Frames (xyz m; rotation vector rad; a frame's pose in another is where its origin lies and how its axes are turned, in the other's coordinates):
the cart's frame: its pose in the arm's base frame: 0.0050 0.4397 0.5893 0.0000 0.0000 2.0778
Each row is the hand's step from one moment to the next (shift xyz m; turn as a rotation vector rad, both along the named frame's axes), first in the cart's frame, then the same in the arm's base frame.
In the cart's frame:
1: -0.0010 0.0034 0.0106 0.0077 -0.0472 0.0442
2: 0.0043 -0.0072 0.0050 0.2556 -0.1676 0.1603
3: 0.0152 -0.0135 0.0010 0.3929 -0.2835 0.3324
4: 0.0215 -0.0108 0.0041 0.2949 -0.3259 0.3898
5: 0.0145 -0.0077 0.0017 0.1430 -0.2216 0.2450
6: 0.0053 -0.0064 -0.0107 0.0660 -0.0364 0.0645
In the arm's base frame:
1: -0.0025 -0.0025 0.0106 0.0375 0.0296 0.0442
2: 0.0042 0.0073 0.0050 0.0224 0.3048 0.1603
3: 0.0044 0.0198 0.0010 0.0571 0.4811 0.3324
4: -0.0010 0.0240 0.0041 0.1417 0.4160 0.3898
5: -0.0003 0.0164 0.0017 0.1243 0.2326 0.2450
6: 0.0030 0.0077 -0.0107 -0.0002 0.0754 0.0645

